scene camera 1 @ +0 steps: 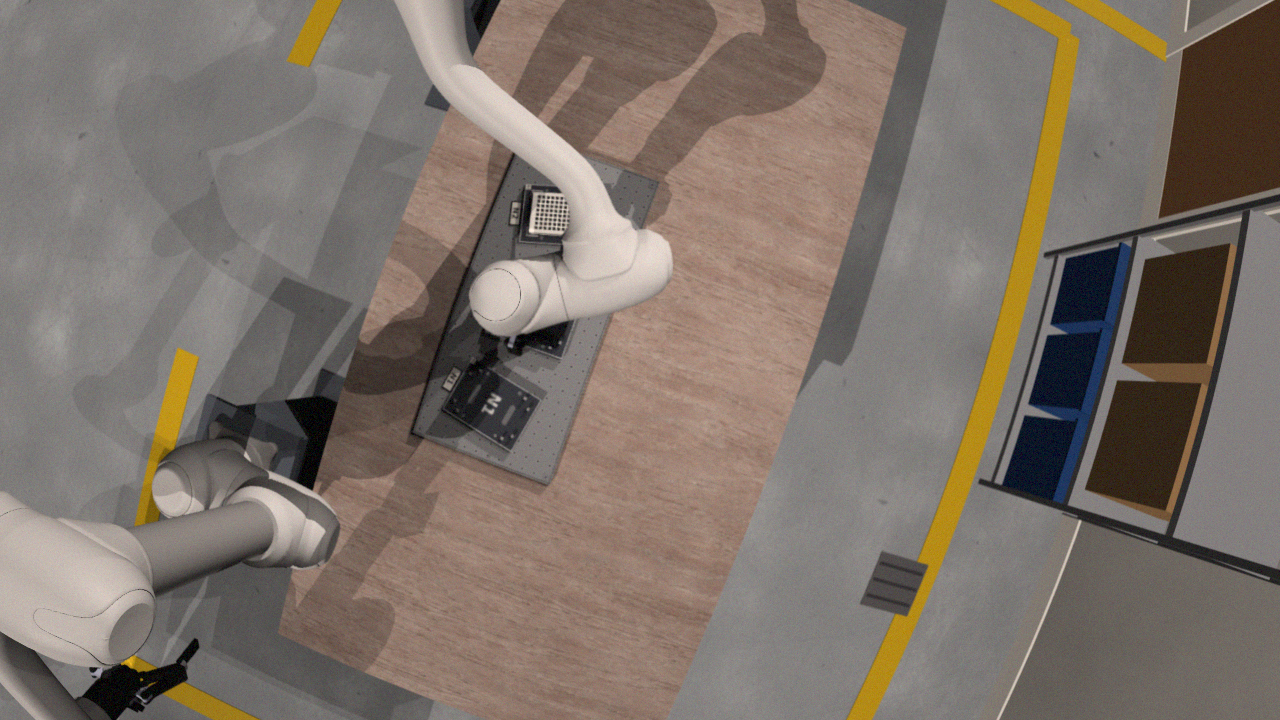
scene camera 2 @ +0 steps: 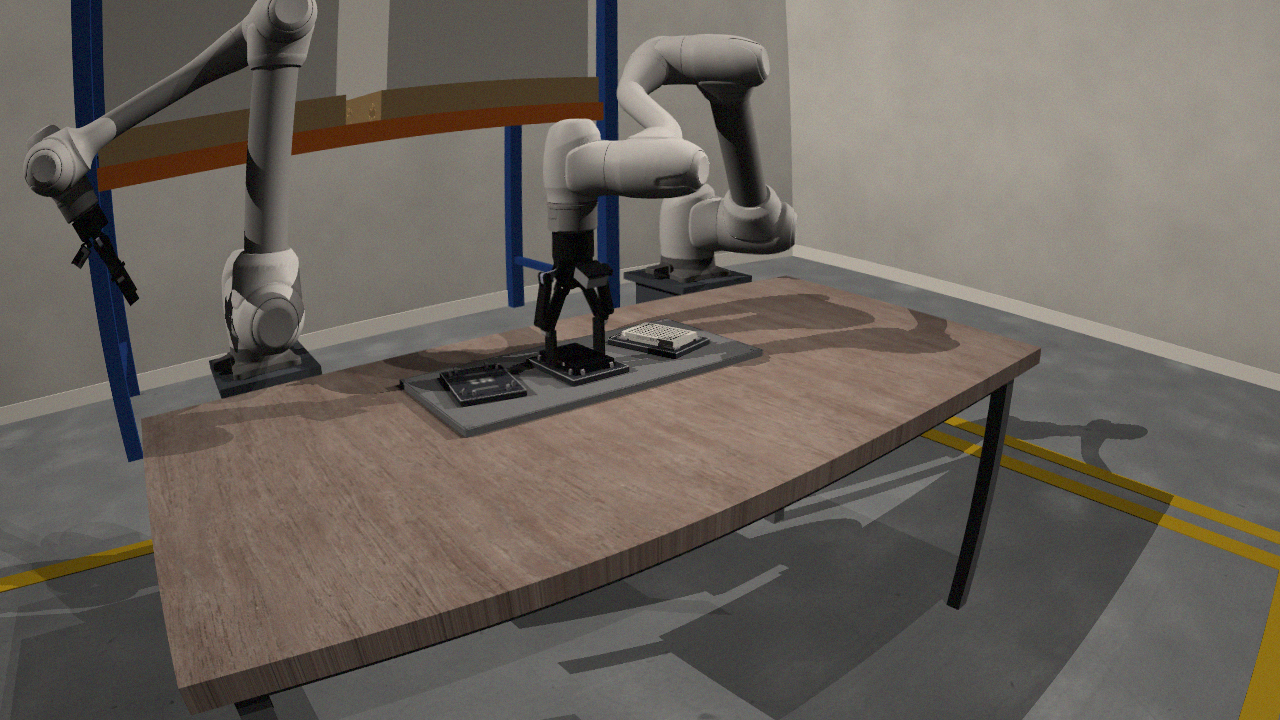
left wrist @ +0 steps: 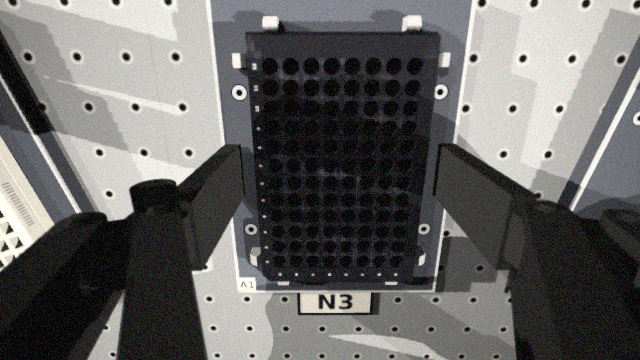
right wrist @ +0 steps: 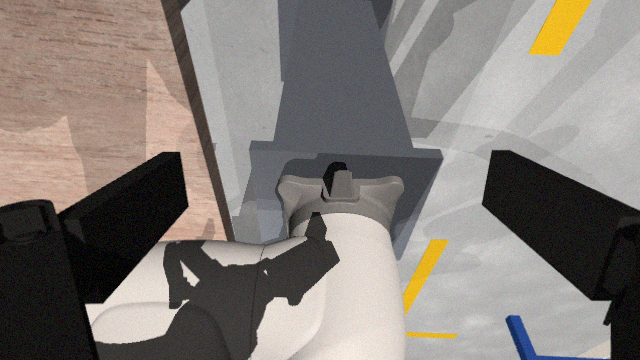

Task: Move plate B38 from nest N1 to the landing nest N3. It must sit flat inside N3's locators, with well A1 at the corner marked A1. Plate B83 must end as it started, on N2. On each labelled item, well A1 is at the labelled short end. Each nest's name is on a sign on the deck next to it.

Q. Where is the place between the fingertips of my right gripper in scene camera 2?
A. At 133,297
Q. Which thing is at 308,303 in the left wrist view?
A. An N3 sign.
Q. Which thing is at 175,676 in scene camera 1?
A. My right gripper.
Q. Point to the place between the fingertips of my right gripper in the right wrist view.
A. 335,179
